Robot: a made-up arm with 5 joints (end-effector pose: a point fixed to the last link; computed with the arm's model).
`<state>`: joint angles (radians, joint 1 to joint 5).
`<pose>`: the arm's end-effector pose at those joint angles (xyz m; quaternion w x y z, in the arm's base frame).
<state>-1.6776 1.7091 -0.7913 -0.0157 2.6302</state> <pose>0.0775 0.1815 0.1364 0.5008 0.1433 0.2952 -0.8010</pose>
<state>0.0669 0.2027 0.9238 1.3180 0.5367</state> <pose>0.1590 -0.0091 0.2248 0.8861 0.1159 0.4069 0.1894</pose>
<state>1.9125 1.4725 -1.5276 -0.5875 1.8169</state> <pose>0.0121 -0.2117 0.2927 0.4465 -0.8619 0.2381 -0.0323</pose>
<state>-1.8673 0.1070 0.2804 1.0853 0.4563</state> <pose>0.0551 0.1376 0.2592 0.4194 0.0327 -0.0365 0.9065</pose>
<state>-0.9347 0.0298 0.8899 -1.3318 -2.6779</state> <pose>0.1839 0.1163 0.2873 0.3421 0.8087 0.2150 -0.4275</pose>
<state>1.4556 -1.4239 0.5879 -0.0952 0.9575</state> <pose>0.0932 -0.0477 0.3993 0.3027 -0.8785 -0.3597 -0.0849</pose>
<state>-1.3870 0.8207 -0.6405 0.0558 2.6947</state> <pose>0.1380 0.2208 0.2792 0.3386 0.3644 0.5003 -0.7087</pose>
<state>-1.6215 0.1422 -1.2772 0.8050 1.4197</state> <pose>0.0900 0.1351 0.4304 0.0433 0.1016 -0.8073 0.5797</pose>
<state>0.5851 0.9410 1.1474 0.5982 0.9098</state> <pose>0.1025 -0.0123 0.1961 0.8403 0.3503 0.3969 0.1167</pose>
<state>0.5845 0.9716 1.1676 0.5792 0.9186</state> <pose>0.0994 -0.0102 0.1975 0.8313 0.3609 0.4055 0.1194</pose>
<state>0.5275 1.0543 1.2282 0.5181 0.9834</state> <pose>0.0913 -0.0047 0.2025 0.8000 0.3852 0.4294 0.1652</pose>
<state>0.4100 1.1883 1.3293 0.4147 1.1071</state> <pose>0.0788 0.0008 0.2135 0.7366 0.4217 0.4672 0.2476</pose>
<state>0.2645 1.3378 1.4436 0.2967 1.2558</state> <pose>0.0673 0.0020 0.2294 0.6497 0.4593 0.5073 0.3311</pose>
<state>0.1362 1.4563 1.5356 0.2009 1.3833</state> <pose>0.0613 -0.0004 0.2439 0.5688 0.4864 0.5376 0.3885</pose>
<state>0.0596 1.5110 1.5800 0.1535 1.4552</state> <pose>0.0598 -0.0027 0.2510 0.5236 0.4969 0.5518 0.4178</pose>
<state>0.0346 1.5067 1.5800 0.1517 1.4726</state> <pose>0.0600 -0.0035 0.2506 0.5163 0.4934 0.5522 0.4302</pose>
